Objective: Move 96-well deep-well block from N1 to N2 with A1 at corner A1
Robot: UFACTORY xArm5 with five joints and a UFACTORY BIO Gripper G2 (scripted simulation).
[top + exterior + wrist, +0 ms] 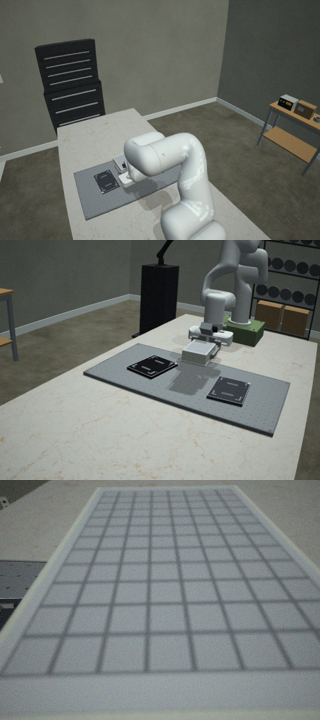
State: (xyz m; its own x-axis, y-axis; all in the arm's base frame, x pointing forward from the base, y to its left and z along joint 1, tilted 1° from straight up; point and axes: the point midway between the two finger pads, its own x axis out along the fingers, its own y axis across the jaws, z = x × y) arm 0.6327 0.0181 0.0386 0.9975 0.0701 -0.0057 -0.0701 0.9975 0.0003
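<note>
Right now the plate nest N2 is 13 cm to the left of my hand, 10 cm below it and 2 cm ahead of it. The rest, counted from my hand: white 96-well deep-well block (1 cm ahead); black plate nest N1 (18 cm to the right, 10 cm below).
</note>
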